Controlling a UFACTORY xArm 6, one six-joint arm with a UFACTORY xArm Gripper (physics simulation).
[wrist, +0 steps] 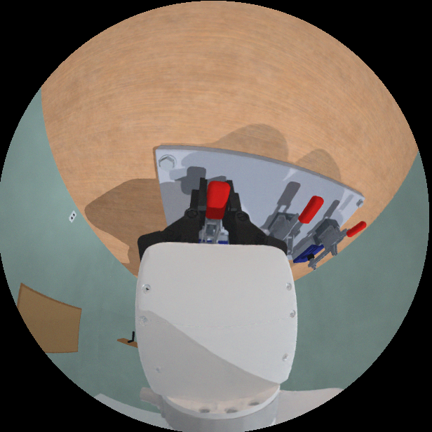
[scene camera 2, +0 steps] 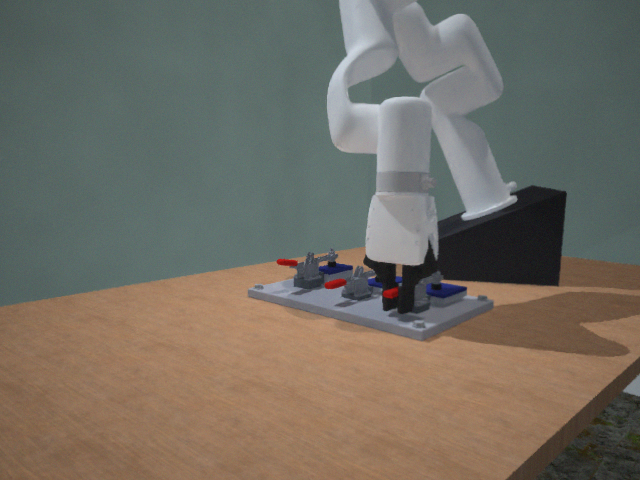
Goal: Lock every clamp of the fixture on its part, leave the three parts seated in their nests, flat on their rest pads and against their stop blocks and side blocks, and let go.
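Frame: origin at the arm's base, x back, y right, z up, level; centimetres.
Where they show: gripper, between the fingertips: (scene camera 2: 397, 311); arm's base, origin of its link: (scene camera 2: 489, 209).
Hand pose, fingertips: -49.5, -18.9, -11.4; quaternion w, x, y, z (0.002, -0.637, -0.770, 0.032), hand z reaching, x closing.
Observation:
Each offset is from my fingertips to the top centre of the thing, as dx, dy, dz. "*": to the spot under its first point. Level surfaces: height alone.
My gripper (scene camera 2: 396, 308) (wrist: 214, 188) is shut on the red handle {* -2.6, -0.9, +3.3} (scene camera 2: 390, 292) (wrist: 218, 200) of the clamp at the plate's near right end in the scene view. That clamp's arm reaches over a blue-topped part {+12.4, +2.5, +1.4} (scene camera 2: 447, 289), its black pad at the top face. The middle clamp {+2.8, +11.8, +4.5} (scene camera 2: 357, 286) (wrist: 282, 225) has its red handle (scene camera 2: 335, 283) (wrist: 311, 209) pointing outward; its part (scene camera 2: 385, 282) is partly hidden. The far clamp {+0.9, +22.7, +5.6} (scene camera 2: 309, 273) (wrist: 327, 232), with red handle (scene camera 2: 286, 261) (wrist: 356, 229) outward, has its pad over its part {* +7.2, +22.4, +1.9} (scene camera 2: 336, 268) (wrist: 308, 253). Contact with stop and side blocks cannot be told.
The grey fixture plate {+5.7, +12.4, -0.7} (scene camera 2: 372, 317) (wrist: 250, 165) lies on the wooden table {dz -2.2} (scene camera 2: 206, 372) (wrist: 215, 75), with bolts at its corners. A black wedge-shaped base (scene camera 2: 506, 253) stands behind it under the arm. The middle clamp stands beside the gripper.

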